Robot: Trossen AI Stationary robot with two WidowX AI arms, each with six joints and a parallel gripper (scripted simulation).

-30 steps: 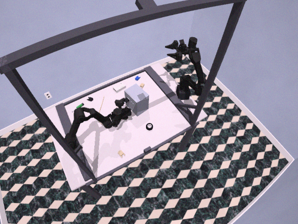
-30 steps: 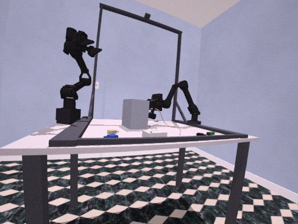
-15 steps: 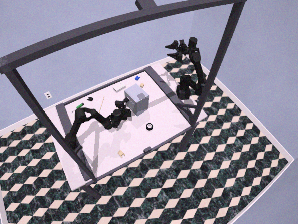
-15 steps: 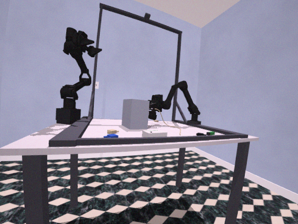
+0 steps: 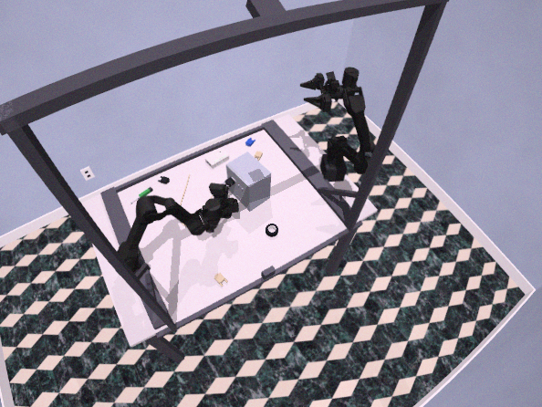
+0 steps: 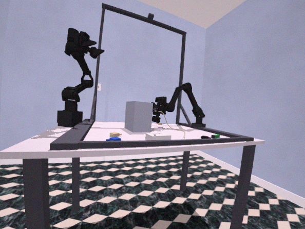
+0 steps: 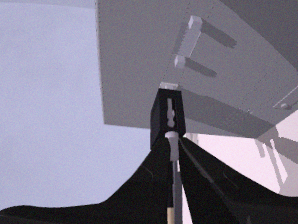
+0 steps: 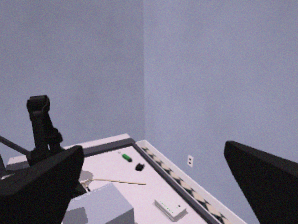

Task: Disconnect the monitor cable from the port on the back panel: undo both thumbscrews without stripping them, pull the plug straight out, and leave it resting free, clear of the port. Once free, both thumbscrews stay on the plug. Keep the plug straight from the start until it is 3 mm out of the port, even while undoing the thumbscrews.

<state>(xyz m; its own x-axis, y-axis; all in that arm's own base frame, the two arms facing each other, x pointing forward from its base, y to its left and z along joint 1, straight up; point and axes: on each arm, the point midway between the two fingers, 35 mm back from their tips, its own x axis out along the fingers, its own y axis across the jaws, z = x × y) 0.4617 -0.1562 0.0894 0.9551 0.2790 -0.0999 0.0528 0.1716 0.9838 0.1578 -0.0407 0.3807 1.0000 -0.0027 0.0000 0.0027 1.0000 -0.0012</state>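
My left hand is 130 mm to the left of the grey box, 40 mm above it and 30 mm short of it.
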